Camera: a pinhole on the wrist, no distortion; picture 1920 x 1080 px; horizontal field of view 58.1 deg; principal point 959.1 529.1 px. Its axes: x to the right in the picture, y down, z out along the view. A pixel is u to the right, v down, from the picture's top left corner.
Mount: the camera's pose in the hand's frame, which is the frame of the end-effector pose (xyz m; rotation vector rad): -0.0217 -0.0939 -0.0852 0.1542 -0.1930 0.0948
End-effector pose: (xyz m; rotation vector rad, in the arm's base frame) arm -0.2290 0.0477 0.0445 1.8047 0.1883 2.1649
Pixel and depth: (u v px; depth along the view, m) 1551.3 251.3 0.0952
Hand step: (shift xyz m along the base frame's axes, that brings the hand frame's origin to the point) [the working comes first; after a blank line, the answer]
In the camera's frame: 0.0326 -0.0153 0.0952

0.0309 0.1117 -0.0394
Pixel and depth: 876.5 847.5 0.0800
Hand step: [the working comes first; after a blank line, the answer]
In the camera's frame: -0.0038 0.0147 0.0800

0.0147 0.0744 -0.0679
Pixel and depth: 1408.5 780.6 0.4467
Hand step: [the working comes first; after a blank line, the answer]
In the camera's frame: 0.1162 0.0650 0.4467

0.3851 0.0506 0.0491
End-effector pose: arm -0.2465 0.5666 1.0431 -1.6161 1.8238 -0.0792
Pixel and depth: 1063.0 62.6 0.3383
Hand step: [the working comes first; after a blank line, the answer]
In the camera's frame: 0.0203 -0.0913 0.3383

0.3233 0.0856 -0.0421
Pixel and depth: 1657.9 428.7 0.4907
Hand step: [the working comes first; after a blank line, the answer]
In the camera's frame: 0.1984 -0.0285 0.4907

0.3815 0.0466 -0.2744
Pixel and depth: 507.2 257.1 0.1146
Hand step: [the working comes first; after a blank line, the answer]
In the camera's frame: -0.0300 -0.0180 0.1146

0.1213 0.0398 0.0805
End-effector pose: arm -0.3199 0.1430 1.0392 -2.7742 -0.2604 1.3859
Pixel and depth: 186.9 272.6 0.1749
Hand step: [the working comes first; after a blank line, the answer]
In the camera's frame: -0.0781 -0.0260 0.1749

-0.1479 0.1278 0.0770
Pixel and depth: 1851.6 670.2 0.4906
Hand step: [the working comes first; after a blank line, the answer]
In the camera's frame: 0.2533 0.0401 0.4906

-0.2935 0.1119 -0.3617
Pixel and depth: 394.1 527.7 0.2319
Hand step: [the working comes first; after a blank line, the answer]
In the camera's frame: -0.0758 -0.0002 0.2319

-0.1995 0.1071 0.0482
